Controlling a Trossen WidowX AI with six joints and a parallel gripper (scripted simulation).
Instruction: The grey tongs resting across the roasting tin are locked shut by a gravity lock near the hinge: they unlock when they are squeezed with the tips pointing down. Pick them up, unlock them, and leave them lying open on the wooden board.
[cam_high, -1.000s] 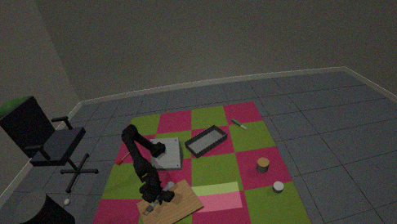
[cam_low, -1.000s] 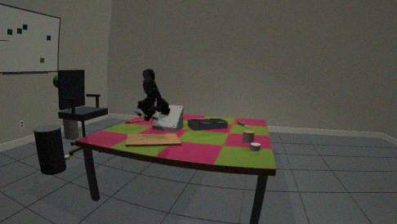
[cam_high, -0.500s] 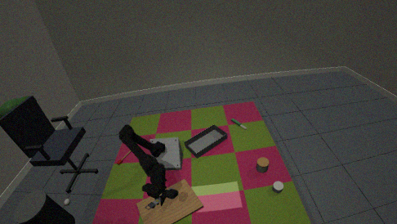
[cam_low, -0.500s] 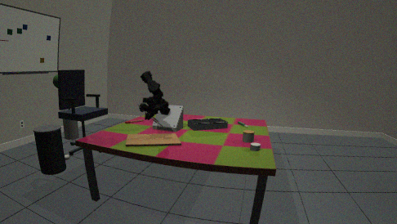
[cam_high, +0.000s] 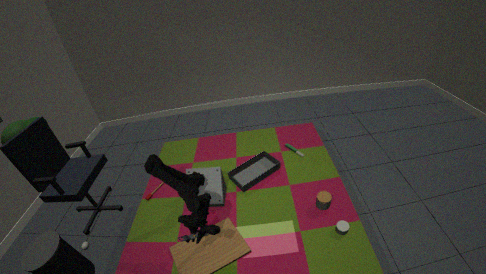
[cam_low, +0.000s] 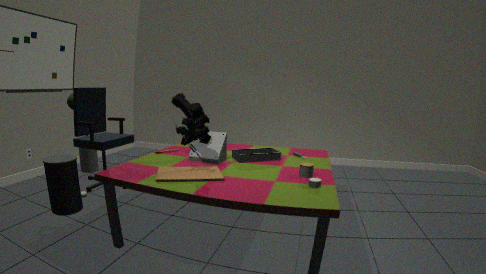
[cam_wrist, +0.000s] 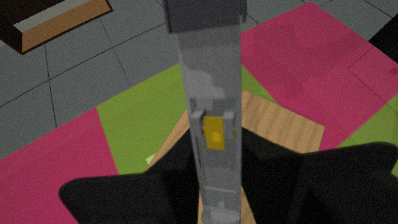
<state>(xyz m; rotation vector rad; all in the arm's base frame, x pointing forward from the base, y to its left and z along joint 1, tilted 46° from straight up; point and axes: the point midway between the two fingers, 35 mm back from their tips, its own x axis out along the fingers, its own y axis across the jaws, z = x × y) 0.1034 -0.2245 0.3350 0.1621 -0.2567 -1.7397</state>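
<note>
Right now my gripper tip is 1 cm short of the yellow lock piece, 1 cm to the right of it and 4 cm below it. From my gripper tip the other things lie so: roasting tin: 20 cm ahead, 60 cm to the left, 15 cm below; then wooden board: 5 cm to the left, 17 cm below; then red tool: 47 cm behind, 43 cm to the left, 17 cm below.
</note>
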